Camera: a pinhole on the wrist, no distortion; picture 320 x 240 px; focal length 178.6 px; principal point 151.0 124.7 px. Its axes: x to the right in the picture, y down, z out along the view. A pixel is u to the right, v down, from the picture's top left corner.
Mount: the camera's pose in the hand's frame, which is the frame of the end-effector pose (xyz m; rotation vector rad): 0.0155 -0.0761 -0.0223 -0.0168 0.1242 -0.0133
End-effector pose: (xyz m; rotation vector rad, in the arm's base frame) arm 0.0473 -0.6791 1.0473 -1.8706 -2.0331 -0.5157
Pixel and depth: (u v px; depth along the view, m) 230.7 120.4 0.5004
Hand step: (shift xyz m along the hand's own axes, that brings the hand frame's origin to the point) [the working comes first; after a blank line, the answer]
In the camera's frame: 0.2233 -0.0120 0.5004

0.2990 -0.0834 0.4468
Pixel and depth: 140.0 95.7 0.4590
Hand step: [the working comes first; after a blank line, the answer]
In the camera's frame: -0.0283 -0.0745 0.4590

0.0434 -0.1429 0.4379
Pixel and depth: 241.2 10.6 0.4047
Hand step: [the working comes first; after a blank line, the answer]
In the camera's frame: 0.2044 -0.2585 0.4047

0.2653 -0.3311 0.3585
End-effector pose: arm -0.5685 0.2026 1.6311 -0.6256 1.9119 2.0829
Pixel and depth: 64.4 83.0 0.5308
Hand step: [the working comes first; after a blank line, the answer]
In the camera's frame: -0.2574 -0.1239 0.5308

-0.1756 -0.1879 0.5384
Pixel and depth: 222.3 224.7 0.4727
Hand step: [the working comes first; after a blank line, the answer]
In the camera's frame: 0.1887 0.2647 0.4727

0.2646 0.1933 0.4187
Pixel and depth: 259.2 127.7 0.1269
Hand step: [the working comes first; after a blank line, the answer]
In the camera's frame: 0.0769 0.0021 0.1269

0.1075 -0.0730 0.0941
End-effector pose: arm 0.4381 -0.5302 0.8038 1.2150 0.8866 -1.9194
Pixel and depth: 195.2 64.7 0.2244
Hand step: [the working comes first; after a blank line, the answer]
In the camera's frame: 0.0555 -0.0754 0.2244

0.0975 -0.1487 0.1948
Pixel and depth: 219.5 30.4 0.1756
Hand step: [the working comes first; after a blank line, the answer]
In the camera's frame: 0.0673 -0.0927 0.1756

0.1030 -0.1670 0.1452
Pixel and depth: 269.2 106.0 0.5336
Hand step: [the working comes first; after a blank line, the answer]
In the camera's frame: 0.3531 -0.0559 0.5336

0.4314 -0.1285 0.4644
